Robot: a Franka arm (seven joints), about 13 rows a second.
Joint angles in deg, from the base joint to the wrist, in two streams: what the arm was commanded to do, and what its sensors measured. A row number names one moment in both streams.
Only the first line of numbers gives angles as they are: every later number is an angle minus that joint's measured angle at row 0.
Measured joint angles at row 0:
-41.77 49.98 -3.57 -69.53 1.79 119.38 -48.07
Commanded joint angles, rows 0 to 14:
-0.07 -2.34 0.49 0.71 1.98 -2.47 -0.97
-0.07 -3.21 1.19 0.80 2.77 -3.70 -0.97
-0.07 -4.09 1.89 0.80 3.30 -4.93 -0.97
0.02 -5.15 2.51 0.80 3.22 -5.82 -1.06
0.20 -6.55 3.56 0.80 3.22 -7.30 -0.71
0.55 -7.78 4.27 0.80 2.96 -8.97 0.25
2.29 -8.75 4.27 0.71 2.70 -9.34 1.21
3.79 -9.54 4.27 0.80 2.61 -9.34 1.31
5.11 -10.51 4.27 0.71 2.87 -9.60 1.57
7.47 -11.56 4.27 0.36 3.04 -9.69 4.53
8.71 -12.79 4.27 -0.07 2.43 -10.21 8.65
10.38 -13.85 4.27 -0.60 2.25 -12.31 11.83
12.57 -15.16 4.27 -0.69 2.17 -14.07 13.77
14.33 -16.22 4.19 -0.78 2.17 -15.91 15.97
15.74 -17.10 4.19 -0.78 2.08 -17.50 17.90
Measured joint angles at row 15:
13.35 -13.64 4.72 1.30 2.49 -14.75 14.32
